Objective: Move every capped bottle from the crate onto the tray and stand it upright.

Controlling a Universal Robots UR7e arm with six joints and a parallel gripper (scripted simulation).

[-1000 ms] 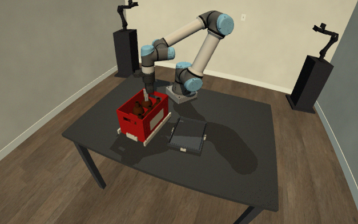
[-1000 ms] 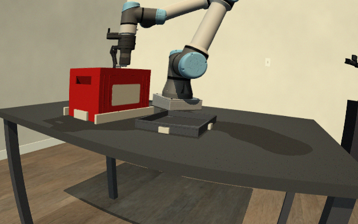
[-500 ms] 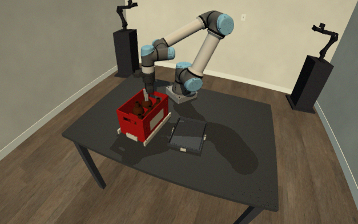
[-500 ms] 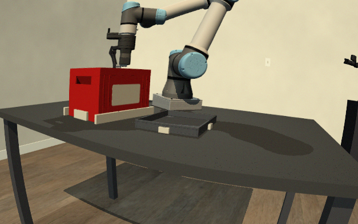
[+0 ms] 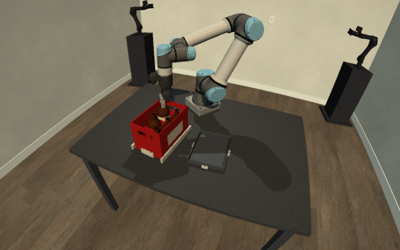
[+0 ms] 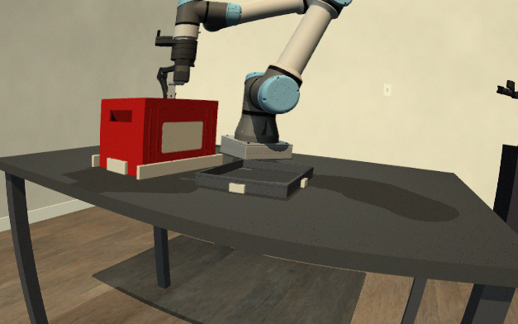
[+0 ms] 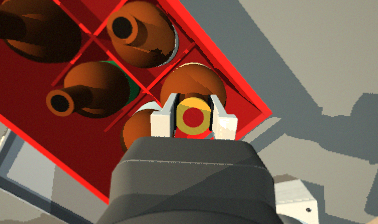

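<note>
The brown capped bottle is 6 cm below my hand. From my hand the other things lie so: dark tray (31 cm to the left, 17 cm below, 11 cm ahead); then red crate (10 cm below, 9 cm ahead, 2 cm to the left).
</note>
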